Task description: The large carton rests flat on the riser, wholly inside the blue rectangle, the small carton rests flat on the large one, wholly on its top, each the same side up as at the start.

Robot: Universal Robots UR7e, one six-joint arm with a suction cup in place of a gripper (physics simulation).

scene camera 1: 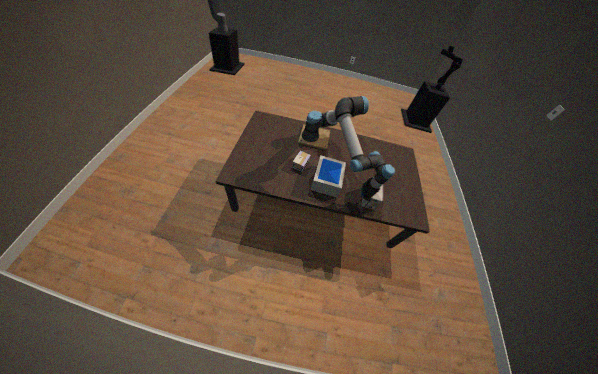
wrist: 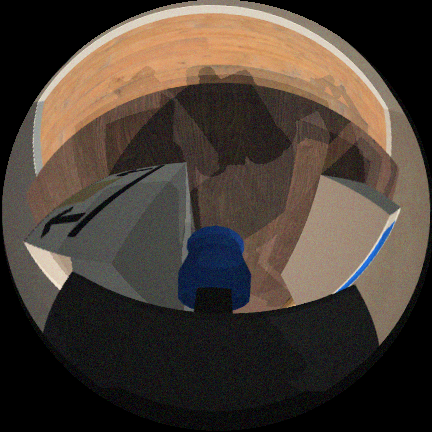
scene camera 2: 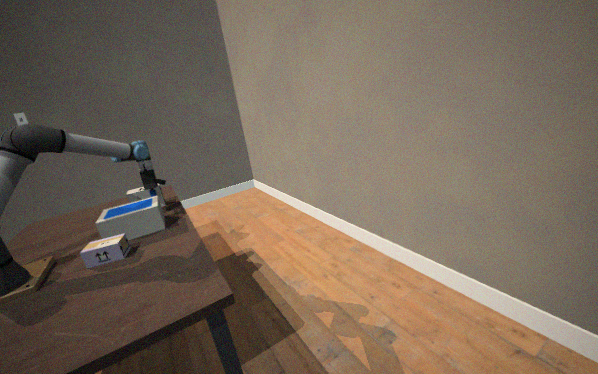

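The large carton stands on the table at its far end from the small carton, partly behind my gripper. My gripper is a blue suction cup under a dark body. It is low beside the carton's wall on the riser's side, with table in view past its lip. No carton face shows against the lip, so it looks open; contact is partly hidden. The pale riser bears the blue rectangle. The small carton sits flat on the table, arrows upward.
The dark table has its front edge close to the large carton and the riser. The arm's base stands on a wooden plate behind the small carton. Two black pedestals stand on the floor beyond.
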